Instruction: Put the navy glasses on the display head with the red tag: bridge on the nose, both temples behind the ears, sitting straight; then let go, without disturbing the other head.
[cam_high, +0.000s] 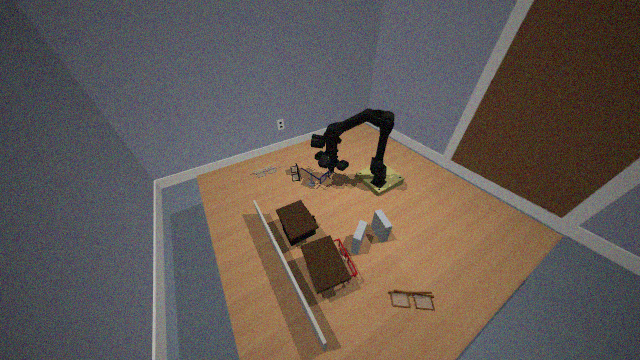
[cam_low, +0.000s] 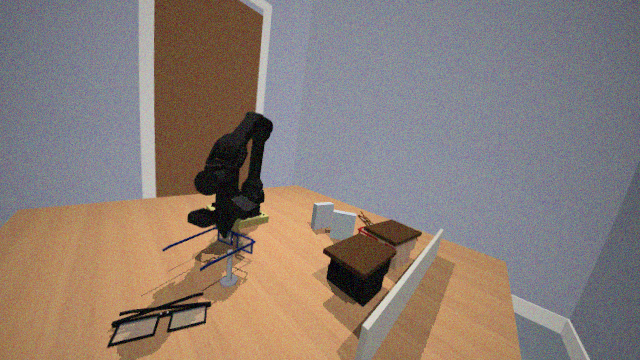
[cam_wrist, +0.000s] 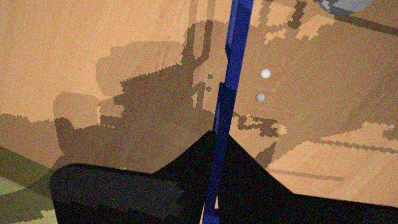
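Now: the grey post 10 cm ahead of my gripper tip, 5 cm to the right of it and 4 cm below it. Round my gripper tip: dark head (33 cm ahead, 15 cm to the left); then long white panel (49 cm ahead, 23 cm to the left, 1 cm below); then pale head (37 cm ahead, 37 cm to the left).
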